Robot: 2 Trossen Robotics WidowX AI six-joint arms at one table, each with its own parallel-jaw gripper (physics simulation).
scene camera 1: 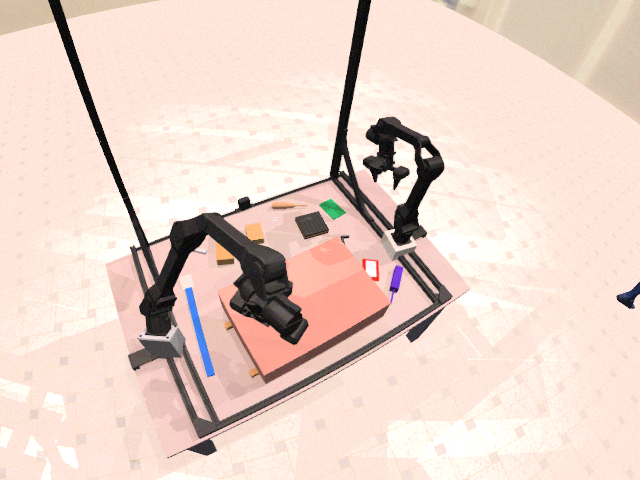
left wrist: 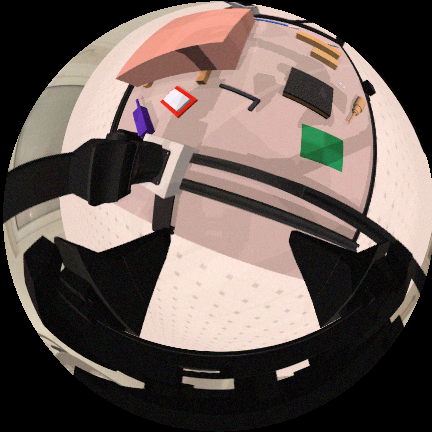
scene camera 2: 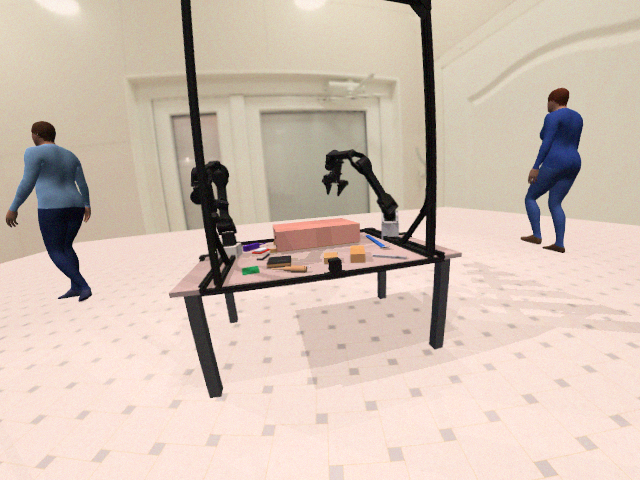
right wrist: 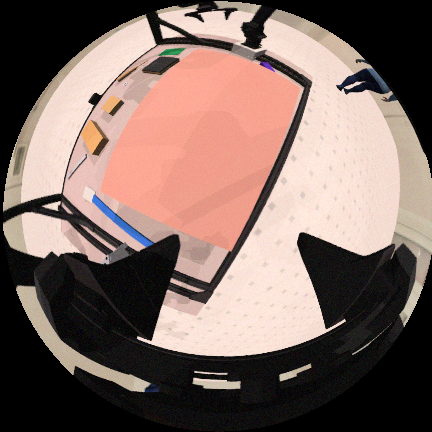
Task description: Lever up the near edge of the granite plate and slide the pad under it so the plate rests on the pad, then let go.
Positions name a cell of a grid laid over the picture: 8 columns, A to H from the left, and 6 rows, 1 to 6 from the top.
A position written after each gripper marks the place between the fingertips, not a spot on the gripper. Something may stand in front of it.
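Observation:
Scene camera 1 shows the left gripper (scene camera 1: E3), the right gripper (scene camera 1: D5) and a granite plate (scene camera 1: E4). The left gripper is open and holds nothing. The right gripper is open and holds nothing. Scene camera 2 shows the granite plate (scene camera 2: D3). The left wrist view shows the plate (left wrist: D1) and the left gripper (left wrist: E4). The right wrist view shows the plate (right wrist: D3) and the right gripper (right wrist: E4).

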